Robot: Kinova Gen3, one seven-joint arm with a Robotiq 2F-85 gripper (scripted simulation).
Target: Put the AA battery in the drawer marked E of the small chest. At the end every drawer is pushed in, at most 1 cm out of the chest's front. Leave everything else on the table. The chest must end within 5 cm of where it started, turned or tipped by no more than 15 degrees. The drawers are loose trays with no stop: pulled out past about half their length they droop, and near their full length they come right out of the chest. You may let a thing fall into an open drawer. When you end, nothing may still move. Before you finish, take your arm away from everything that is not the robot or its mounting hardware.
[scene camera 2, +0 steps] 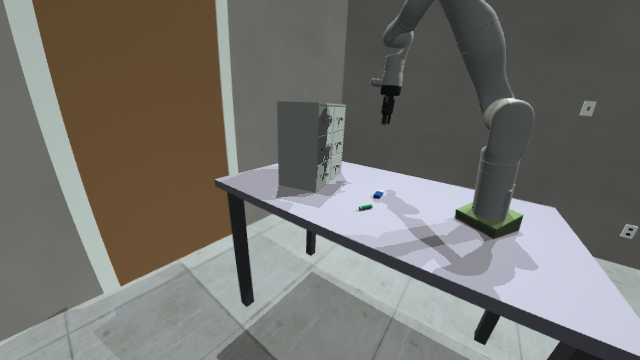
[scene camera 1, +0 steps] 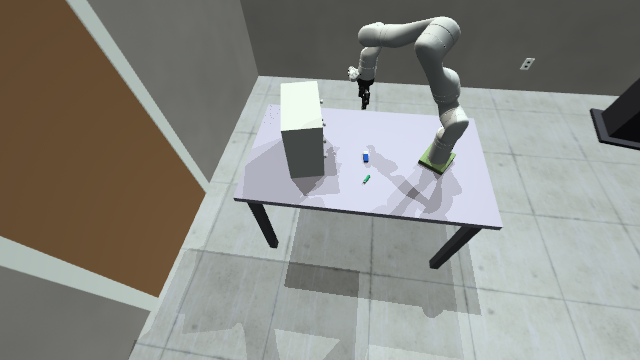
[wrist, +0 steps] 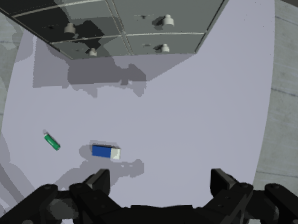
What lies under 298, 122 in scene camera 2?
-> A small chest.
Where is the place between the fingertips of the gripper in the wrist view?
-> At 160, 180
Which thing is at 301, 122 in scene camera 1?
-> A small chest.
